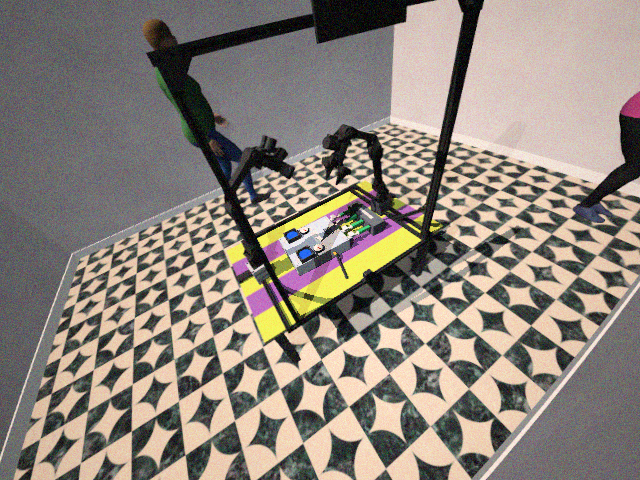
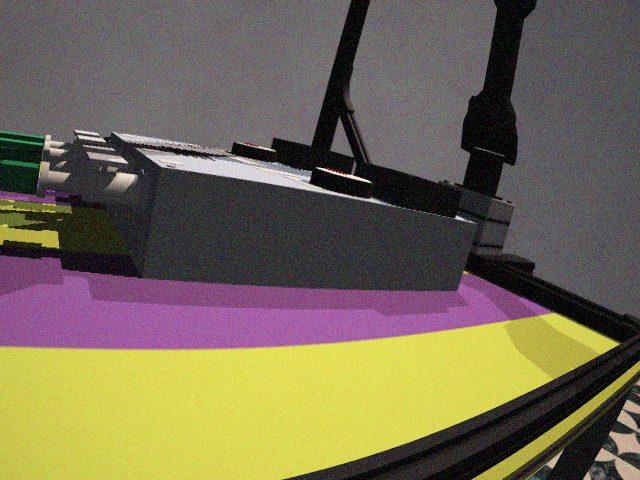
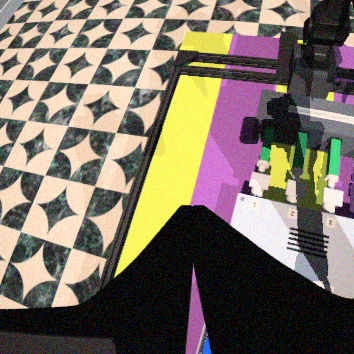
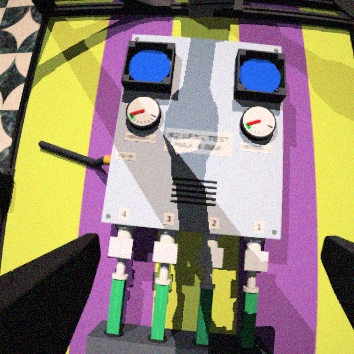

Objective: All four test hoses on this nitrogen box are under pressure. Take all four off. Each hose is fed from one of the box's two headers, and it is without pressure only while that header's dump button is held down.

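Frame: origin at the left arm's base, x ahead, y left, z up, level; centimetres.
Seen in the pictures: left gripper, fingertip midpoint: (image 3: 190, 216); right gripper, fingertip midpoint: (image 1: 331, 182) (image 4: 212, 246); left arm's base, origin of the base link: (image 1: 256, 263) (image 2: 478, 192); right arm's base, origin of the base link: (image 1: 381, 199) (image 3: 314, 58).
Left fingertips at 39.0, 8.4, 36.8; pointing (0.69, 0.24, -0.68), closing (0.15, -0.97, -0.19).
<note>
Offsets run from my left fingertips to a thing's top centre, as dx, dy, dz. "*": to the spot under its first point. Level surfaces: height alone.
The grey nitrogen box (image 1: 328, 238) (image 4: 228, 182) (image 2: 294, 238) (image 3: 267, 225) lies on the striped table. It has two blue dump buttons (image 4: 149, 65) (image 4: 260, 74) (image 1: 292, 235) (image 1: 305, 253), each with a round gauge (image 4: 142, 112) (image 4: 258, 122) beside it. Four green hoses (image 4: 116, 305) (image 4: 159, 310) (image 4: 204, 312) (image 4: 250, 316) (image 3: 334, 152) sit plugged into ports numbered 4 to 1 through pale couplers {* +15.5, -27.1, -40.2} (image 4: 120, 247). My left gripper (image 1: 290, 174) (image 3: 190, 216) is shut and empty, high above the button end. My right gripper (image 1: 334, 175) (image 4: 212, 246) is open and empty, high above the hose end.
The hoses run into a grey manifold block {* +29.9, -24.8, -41.7} (image 4: 140, 338) (image 1: 372, 219) near the right arm's base (image 1: 382, 202). A black inlet hose {* -2.1, -38.2, -46.6} (image 4: 70, 154) (image 1: 342, 267) sticks out of the box's side. Black gantry posts (image 1: 447, 124) frame the table {dz -47.9} (image 1: 375, 257). A person (image 1: 194, 105) walks behind.
</note>
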